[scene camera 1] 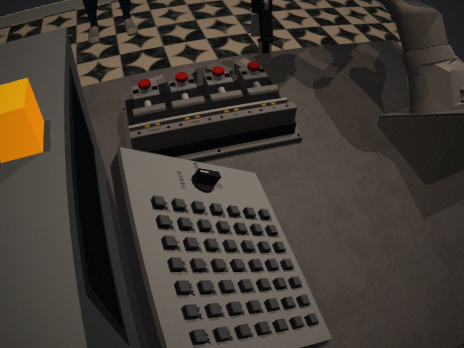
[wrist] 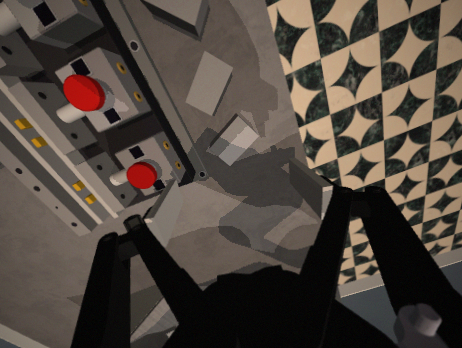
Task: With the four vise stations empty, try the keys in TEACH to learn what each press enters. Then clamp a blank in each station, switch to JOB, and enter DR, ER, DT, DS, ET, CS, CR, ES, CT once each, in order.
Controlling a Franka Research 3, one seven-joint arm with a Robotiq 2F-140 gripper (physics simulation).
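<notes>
The vise unit [scene camera 1: 212, 122] [wrist: 145, 65] has four stations with red knobs; whether their jaws hold anything is hard to tell. Three pale grey blocks, apparently blanks, lie beside it in the wrist view: a small one [wrist: 234, 140] nearest the fingers, a flat one [wrist: 210, 82] above it, and a larger one [wrist: 180, 15] at the top edge. My gripper [scene camera 1: 261, 39] [wrist: 234, 181] is open and empty, above the table near the vise's end; the small block is ahead of the fingertips, not between them. The key panel [scene camera 1: 145, 170] carries rows of dark keys and a black mode knob [scene camera 1: 206, 178]; its setting is unreadable.
A grey cabinet [scene camera 1: 37, 225] with a dark recessed side stands left of the panel, with an orange block [scene camera 1: 20, 122] on it. The robot's arm [scene camera 1: 430, 70] stands at the right. Patterned floor [scene camera 1: 175, 30] [wrist: 360, 75] lies beyond the table edge, where a person's legs show.
</notes>
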